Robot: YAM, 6 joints.
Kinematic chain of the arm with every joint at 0, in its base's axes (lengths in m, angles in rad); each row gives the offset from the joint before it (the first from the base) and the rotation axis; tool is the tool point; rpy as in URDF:
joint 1: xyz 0 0 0.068 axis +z
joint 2: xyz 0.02 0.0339 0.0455 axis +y
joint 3: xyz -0.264 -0.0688 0 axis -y
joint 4: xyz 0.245 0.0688 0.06 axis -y
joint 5: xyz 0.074 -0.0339 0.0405 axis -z
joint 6: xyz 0.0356 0 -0.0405 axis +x
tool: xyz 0 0 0 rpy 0 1.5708 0
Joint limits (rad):
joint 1: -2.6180..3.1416
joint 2: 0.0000..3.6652
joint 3: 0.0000..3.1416
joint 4: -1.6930..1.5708
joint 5: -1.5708..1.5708
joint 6: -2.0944..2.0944
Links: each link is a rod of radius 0.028 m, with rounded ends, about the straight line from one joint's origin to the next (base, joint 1, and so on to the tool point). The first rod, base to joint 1, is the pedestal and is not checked.
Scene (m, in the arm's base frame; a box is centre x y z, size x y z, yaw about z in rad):
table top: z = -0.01
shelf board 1: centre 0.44 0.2 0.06 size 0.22 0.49 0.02 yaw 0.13
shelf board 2: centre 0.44 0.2 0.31 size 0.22 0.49 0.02 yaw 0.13
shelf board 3: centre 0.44 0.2 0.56 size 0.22 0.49 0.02 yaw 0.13
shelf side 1: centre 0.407 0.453 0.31 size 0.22 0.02 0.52 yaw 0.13
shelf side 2: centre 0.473 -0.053 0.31 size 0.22 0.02 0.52 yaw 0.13
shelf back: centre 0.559 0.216 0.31 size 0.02 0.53 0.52 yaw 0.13
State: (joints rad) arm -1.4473 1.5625 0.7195 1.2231 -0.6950 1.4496
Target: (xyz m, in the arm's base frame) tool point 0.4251 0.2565 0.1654
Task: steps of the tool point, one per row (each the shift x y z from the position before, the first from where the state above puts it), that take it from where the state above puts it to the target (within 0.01 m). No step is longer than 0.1 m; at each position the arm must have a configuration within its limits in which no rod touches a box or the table.
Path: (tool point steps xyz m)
1: 0.0361 0.0623 0.0130
2: 0.0180 0.0653 -0.0034
3: 0.0566 0.0214 -0.0099
4: 0.0522 0.0392 -0.0122
5: 0.0419 0.0560 -0.0146
6: 0.0261 0.0695 -0.0167
7: 0.0058 0.0781 -0.0190
8: -0.0171 0.0801 -0.0210
9: -0.0406 0.0750 -0.0229
10: 0.0627 0.0178 0.0053
11: 0.0621 0.0080 -0.0001
12: 0.0593 -0.0017 -0.0052

